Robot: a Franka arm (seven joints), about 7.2 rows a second.
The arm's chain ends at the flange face. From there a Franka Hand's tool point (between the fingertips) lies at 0.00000 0.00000 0.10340 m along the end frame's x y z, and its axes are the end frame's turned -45 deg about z.
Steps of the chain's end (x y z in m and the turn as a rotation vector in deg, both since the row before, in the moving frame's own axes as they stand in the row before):
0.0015 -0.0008 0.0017 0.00 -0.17 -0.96
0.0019 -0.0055 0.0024 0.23 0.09 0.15
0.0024 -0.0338 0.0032 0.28 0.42 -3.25
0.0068 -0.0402 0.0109 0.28 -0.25 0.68
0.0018 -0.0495 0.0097 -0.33 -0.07 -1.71
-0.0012 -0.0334 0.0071 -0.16 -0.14 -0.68
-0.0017 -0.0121 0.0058 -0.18 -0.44 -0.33
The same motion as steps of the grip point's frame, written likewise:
0.0014 0.0003 0.0017 0.12 -0.12 -0.96
0.0056 -0.0027 0.0024 0.10 0.23 0.15
0.0265 -0.0220 0.0032 -0.10 0.49 -3.25
0.0333 -0.0243 0.0109 0.37 0.02 0.68
0.0358 -0.0334 0.0097 -0.18 -0.28 -1.71
0.0224 -0.0244 0.0071 -0.01 -0.21 -0.68
0.0066 -0.0101 0.0058 0.18 -0.44 -0.33

